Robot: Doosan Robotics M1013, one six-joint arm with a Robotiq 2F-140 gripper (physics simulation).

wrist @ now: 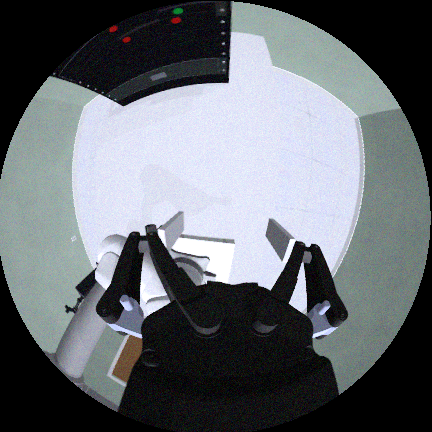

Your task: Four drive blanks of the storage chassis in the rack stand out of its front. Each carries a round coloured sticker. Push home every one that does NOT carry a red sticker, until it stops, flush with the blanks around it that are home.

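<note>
Visible: a black rack (192, 50), together with my gripper (225, 223).
</note>
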